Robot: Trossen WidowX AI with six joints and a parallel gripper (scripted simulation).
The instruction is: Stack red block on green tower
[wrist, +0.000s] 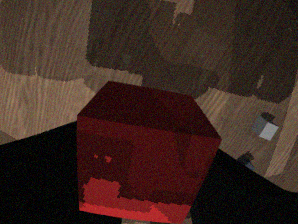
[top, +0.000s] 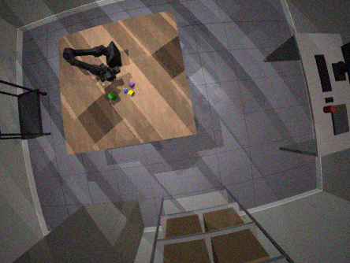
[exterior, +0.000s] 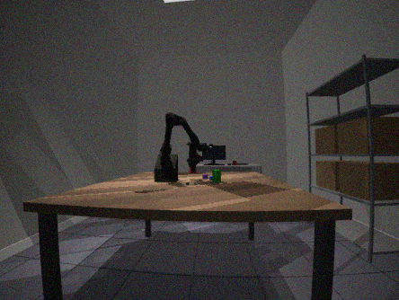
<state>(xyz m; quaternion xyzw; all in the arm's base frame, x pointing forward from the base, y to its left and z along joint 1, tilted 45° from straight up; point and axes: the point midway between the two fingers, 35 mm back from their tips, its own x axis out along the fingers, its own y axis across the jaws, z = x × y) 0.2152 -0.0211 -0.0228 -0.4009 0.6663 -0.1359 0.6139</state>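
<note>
Right now my gripper tip is 130 mm short of the blue block, 90 mm to the right of it and 60 mm above it. The rest, counted from my gripper tip: purple block: 80 mm ahead, 160 mm to the left, 50 mm below; then yellow block: 160 mm ahead, 140 mm to the left, 50 mm below; then red block: 20 mm above.
</note>
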